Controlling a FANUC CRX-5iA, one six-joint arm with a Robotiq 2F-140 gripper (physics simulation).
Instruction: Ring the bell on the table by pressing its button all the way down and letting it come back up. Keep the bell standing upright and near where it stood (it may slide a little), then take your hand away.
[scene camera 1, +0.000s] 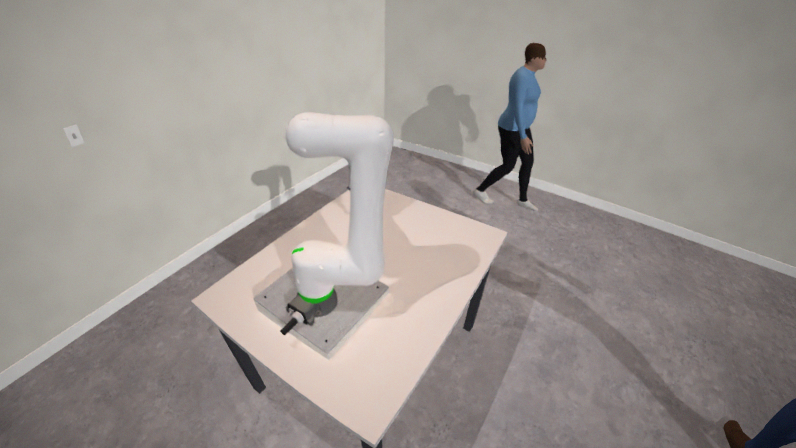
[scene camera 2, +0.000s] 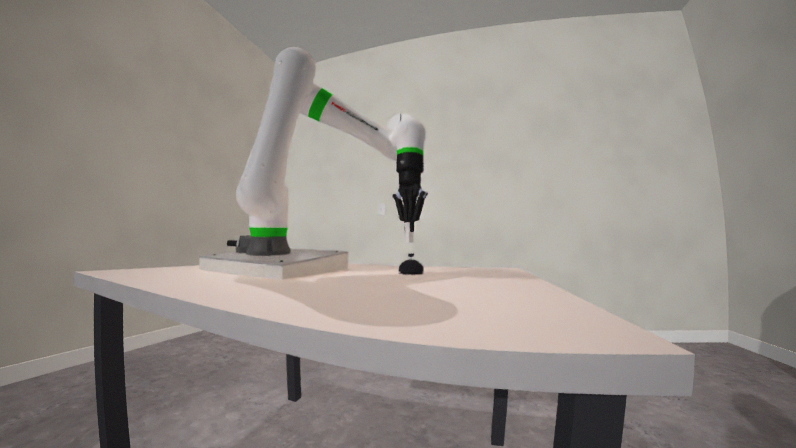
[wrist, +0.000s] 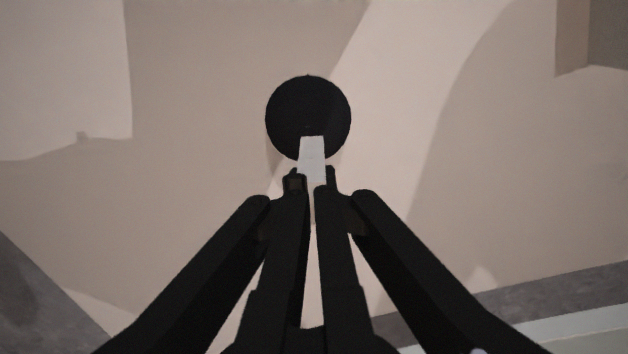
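Where they show: gripper, fingertip midpoint: (scene camera 2: 409, 242) (wrist: 313, 154); arm's base at its link origin: (scene camera 1: 316, 300) (scene camera 2: 268, 253).
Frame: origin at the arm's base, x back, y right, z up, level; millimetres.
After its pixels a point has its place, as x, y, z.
Note:
The bell (scene camera 2: 411, 268) @[-485, -85, -35] (wrist: 308, 102) @[-465, -101, -17] is a small black dome with a small button on top, upright on the table (scene camera 2: 529, 328) @[-717, 407, -56]. My gripper (scene camera 2: 411, 238) @[-469, -121, 48] (wrist: 313, 154) @[-469, -121, 48] points straight down, shut and empty, with its pale fingertips close together. In scene camera 2 the fingertips are above the button, with a small gap that looks open. In the wrist view the fingertips overlap the lower part of the dome, and the button cannot be made out. The bell and the gripper do not show in scene camera 1, where the arm blocks the view.
The white arm (scene camera 1: 367, 205) @[-94, 172, 408] (scene camera 2: 267, 144) @[-142, 191, 301] stands on a grey base plate (scene camera 1: 356, 311) @[-41, 143, -12] (scene camera 2: 239, 267) @[-48, 171, -35], to the left of the bell in scene camera 2. A person in a blue top (scene camera 1: 522, 100) walks beyond the table, near the wall. Part of another person's leg (scene camera 1: 777, 425) shows at the lower right.

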